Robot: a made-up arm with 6 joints. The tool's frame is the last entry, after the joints. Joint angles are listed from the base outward. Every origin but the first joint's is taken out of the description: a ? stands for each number. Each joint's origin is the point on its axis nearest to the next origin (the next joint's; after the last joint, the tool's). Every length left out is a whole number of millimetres.
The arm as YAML. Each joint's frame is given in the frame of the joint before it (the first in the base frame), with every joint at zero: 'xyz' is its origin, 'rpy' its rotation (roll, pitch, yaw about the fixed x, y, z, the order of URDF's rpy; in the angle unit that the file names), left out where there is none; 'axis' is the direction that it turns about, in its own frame. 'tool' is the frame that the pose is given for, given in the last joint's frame.
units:
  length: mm
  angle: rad
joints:
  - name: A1
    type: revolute
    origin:
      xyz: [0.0, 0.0, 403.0]
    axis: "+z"
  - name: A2
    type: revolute
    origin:
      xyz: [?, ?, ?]
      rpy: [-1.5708, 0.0, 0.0]
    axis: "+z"
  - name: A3
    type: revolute
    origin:
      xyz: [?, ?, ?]
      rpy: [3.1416, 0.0, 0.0]
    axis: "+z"
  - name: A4
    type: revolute
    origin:
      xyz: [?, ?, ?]
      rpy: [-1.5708, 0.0, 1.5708]
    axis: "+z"
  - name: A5
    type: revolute
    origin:
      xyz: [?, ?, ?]
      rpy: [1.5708, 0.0, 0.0]
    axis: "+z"
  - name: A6
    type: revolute
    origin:
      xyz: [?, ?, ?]
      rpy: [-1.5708, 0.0, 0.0]
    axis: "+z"
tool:
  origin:
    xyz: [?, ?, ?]
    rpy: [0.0, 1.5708, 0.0]
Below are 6 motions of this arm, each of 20 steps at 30 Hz.
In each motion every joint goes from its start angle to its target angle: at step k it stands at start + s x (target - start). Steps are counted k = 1, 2, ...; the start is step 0. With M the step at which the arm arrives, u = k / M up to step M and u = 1 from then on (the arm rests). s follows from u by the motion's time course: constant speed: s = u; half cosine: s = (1 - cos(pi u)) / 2; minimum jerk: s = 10 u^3 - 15 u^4 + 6 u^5.
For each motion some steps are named. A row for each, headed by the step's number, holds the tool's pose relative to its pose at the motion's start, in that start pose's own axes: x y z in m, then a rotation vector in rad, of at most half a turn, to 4 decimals.
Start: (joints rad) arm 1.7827 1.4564 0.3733 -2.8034 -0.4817 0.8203
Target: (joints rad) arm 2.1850 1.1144 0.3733 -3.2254 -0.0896 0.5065
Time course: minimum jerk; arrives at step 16
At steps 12, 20:
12: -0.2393 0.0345 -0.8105 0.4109 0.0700 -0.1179
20: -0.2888 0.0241 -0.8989 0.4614 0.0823 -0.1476

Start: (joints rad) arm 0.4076 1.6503 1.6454 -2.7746 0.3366 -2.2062
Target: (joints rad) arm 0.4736 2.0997 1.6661 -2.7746 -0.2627 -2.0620
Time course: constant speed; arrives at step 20
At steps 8, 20:
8: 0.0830 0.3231 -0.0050 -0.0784 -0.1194 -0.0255
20: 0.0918 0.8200 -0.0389 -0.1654 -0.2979 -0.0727

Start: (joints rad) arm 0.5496 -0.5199 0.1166 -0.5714 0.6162 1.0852
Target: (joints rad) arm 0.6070 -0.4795 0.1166 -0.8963 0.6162 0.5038
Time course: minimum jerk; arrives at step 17
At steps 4, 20:
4: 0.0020 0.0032 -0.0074 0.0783 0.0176 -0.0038
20: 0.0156 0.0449 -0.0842 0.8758 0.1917 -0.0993

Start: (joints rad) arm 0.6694 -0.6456 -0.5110 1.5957 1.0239 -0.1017
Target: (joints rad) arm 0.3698 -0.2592 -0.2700 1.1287 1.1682 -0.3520
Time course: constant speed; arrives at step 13
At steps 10, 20:
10: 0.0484 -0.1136 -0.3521 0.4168 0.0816 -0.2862
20: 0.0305 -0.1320 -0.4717 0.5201 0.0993 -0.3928

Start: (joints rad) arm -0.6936 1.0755 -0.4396 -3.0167 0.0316 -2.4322
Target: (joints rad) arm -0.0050 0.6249 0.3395 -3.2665 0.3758 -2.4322
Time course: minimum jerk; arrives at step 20
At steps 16, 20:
16: -1.1138 0.6420 0.8568 -0.4034 -0.8044 -0.2783
20: -1.1992 0.7126 0.8586 -0.4289 -0.8644 -0.2699

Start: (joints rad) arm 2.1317 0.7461 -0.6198 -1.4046 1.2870 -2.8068
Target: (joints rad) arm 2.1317 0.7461 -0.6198 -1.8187 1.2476 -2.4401
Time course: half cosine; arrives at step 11
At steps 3, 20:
3: -0.0005 0.0134 0.0064 -0.0430 -0.0309 0.0616
20: -0.0167 0.0731 0.0395 -0.2381 -0.2299 0.3247

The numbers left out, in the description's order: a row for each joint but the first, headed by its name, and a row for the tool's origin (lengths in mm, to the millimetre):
A2: 112.0 0.0 0.0
A3: 0.0 -1110.0 0.0
A4: 797.0 186.0 0.0
A5: 0.0 0.0 0.0
A6: 0.0 -215.0 0.0
tool: 0.0 0.0 0.0

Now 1 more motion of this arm.
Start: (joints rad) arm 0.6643 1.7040 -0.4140 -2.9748 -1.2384 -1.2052
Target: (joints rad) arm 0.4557 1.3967 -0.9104 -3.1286 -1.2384 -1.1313
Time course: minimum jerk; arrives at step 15
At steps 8, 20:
8: -0.2388 -0.0142 -0.1144 0.0930 0.0998 0.1456
20: -0.4473 -0.0162 -0.1733 0.1654 0.1666 0.2630

